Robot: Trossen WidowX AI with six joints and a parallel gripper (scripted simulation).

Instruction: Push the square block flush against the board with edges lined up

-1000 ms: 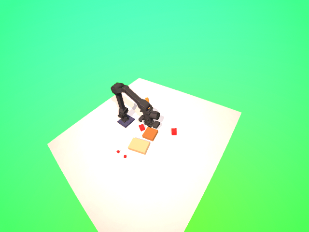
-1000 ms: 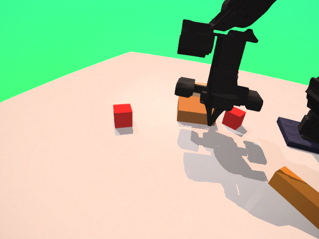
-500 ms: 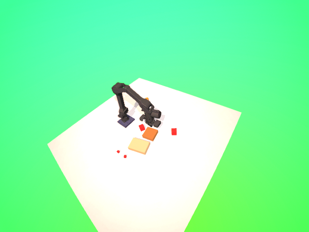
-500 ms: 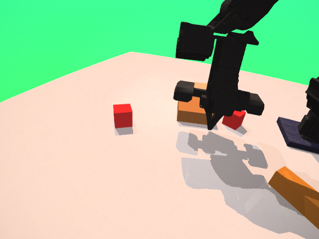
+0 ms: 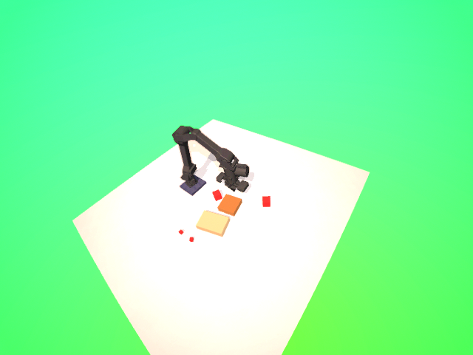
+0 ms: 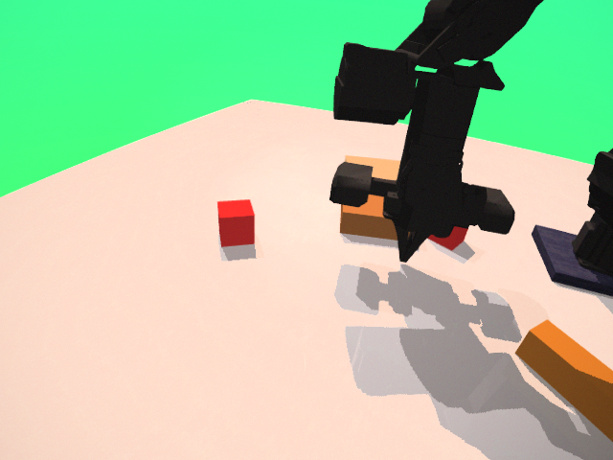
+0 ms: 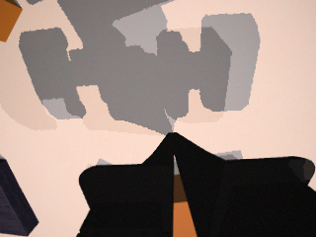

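The orange square block lies 60 mm ahead of my gripper tip, 90 mm to the right of it and 10 mm above it. The rest, counted from my gripper tip: long orange board 230 mm behind, 140 mm to the left, 10 mm above; then cream slab 80 mm ahead, 220 mm to the right, 10 mm above.
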